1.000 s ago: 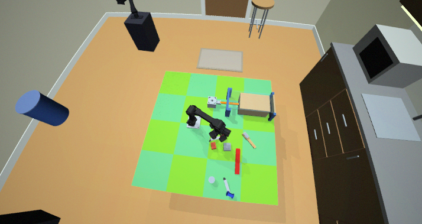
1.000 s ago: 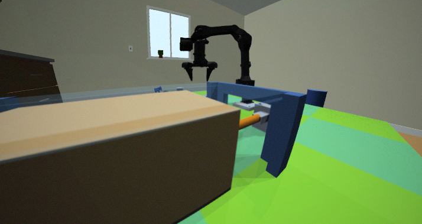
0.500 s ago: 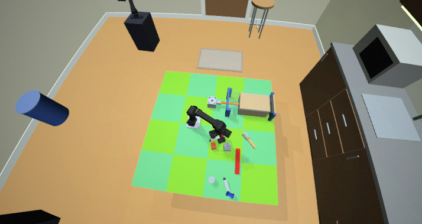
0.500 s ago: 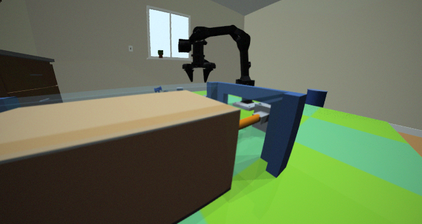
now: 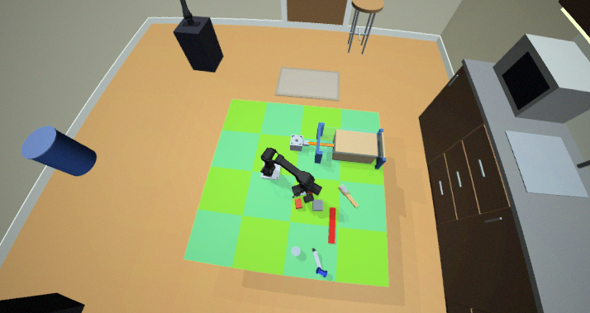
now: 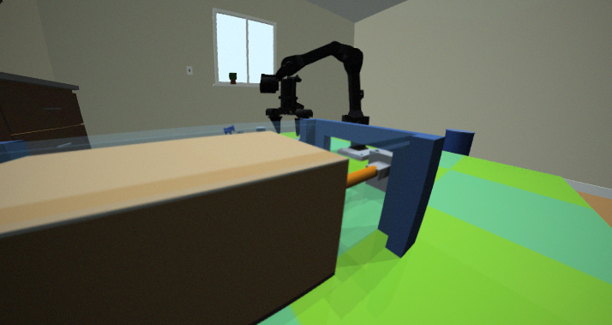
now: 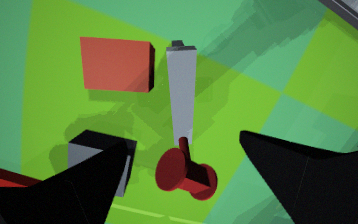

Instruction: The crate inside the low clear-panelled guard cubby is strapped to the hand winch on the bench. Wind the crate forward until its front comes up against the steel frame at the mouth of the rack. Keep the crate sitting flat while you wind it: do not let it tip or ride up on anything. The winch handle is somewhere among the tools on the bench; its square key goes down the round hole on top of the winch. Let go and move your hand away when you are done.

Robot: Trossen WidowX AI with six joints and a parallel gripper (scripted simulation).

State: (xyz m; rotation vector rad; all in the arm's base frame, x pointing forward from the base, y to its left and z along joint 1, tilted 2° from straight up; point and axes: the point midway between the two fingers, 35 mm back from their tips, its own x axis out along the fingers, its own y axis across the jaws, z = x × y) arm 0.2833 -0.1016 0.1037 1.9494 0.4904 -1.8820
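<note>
My gripper tip is now 5 cm above the red-knobbed crank handle. The rest, counted from my gripper tip: long red bar: 22 cm ahead, 17 cm to the right, 7 cm below; then grey block: 11 cm ahead, 6 cm to the right, 6 cm below; then red knob: 4 cm ahead, 3 cm to the left, 4 cm below.
</note>
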